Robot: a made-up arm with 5 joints.
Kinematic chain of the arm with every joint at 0, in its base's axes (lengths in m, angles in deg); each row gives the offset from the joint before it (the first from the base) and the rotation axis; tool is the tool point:
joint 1: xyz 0 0 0.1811 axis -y
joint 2: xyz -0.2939 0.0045 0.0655 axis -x
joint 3: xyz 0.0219 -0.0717 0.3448 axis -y
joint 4: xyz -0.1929 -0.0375 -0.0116 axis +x
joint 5: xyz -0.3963 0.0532 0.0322 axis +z
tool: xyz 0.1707 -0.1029 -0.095
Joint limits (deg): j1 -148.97..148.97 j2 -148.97..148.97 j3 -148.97..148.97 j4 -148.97..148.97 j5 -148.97..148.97
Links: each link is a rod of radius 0.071 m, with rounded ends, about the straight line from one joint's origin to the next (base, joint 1, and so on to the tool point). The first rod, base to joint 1, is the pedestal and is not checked.
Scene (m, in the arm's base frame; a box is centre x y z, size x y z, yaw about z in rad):
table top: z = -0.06
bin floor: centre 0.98 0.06 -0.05 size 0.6 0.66 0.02 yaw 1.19
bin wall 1: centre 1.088 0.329 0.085 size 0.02 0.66 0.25 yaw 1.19
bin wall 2: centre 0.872 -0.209 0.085 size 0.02 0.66 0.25 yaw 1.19
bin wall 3: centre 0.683 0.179 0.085 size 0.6 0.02 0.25 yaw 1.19
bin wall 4: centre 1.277 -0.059 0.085 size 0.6 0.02 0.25 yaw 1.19
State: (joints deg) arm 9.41 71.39 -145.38 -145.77 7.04
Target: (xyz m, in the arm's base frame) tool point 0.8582 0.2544 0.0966
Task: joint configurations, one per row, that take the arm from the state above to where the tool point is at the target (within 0.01 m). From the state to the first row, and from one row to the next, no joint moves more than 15 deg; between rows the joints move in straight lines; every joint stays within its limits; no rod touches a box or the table.
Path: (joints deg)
1: -4.27 62.88 -138.56 -143.72 -3.26
2: -17.96 54.37 -131.74 -141.68 -13.56
3: -31.64 45.85 -124.92 -139.63 -23.86
4: -45.32 37.34 -118.10 -137.58 -34.16
5: -59.00 28.83 -111.28 -135.54 -44.46
6: -72.69 20.32 -104.46 -133.49 -54.75
7: -81.46 20.85 -108.59 -133.08 -56.02
8: -90.23 21.38 -112.72 -132.67 -57.28

